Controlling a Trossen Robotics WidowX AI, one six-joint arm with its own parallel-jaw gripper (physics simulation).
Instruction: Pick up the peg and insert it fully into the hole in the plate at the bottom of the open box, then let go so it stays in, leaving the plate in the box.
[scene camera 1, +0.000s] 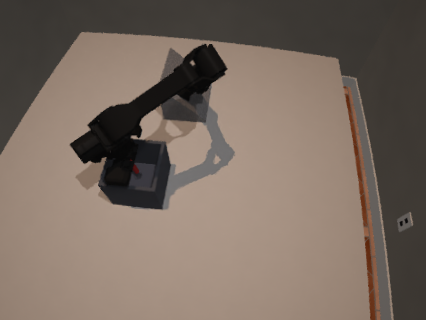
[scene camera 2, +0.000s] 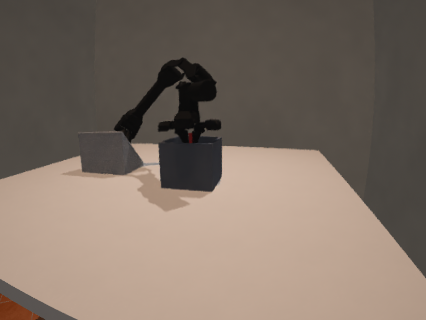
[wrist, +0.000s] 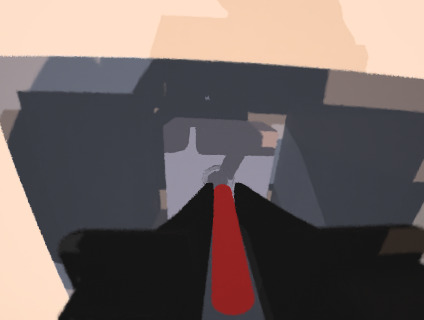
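Seen in the pictures: gripper, between the fingertips: (scene camera 1: 131, 168) (wrist: 223, 189); arm's base, origin of its link: (scene camera 1: 182, 90) (scene camera 2: 119, 145).
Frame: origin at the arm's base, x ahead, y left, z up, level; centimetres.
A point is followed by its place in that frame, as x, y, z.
The red peg (scene camera 1: 135, 169) {32.6, -10.7, 0.2} (scene camera 2: 190, 137) {32.1, -12.3, 4.6} (wrist: 232, 260) {32.1, -12.3, 4.8} is held between the fingers of my gripper (scene camera 2: 191, 139) (wrist: 223, 189) {32.1, -12.2, -0.3}, which is shut on it. The fingertips reach into the top of the open dark box (scene camera 1: 137, 198) {40.5, -9.4, -2.6} (scene camera 2: 186, 165) {32.3, -18.8, -2.6} (wrist: 75, 170) {39.1, -14.7, 2.1}. The light plate (scene camera 1: 145, 175) {32.1, -8.7, -4.2} (wrist: 187, 182) {35.0, -10.7, -4.2} lies at the bottom of the box. In the wrist view its round hole (wrist: 215, 175) shows just beyond the far end of the peg, which overlaps its near edge. The gap between peg and plate is hard to judge. The black gripper hides part of the box in scene camera 1.
The box walls rise around the fingers on all sides. A grey wedge-shaped block (scene camera 1: 172, 107) {5.7, -3.2, -2.9} (scene camera 2: 102, 153) {-4.2, -6.7, -2.0} stands on the table (scene camera 1: 250, 225) {44.7, 23.8, -10.0} (scene camera 2: 250, 225) {50.7, -39.1, -10.0}, near the arm's base. Shadows of the arm fall across the box and plate.
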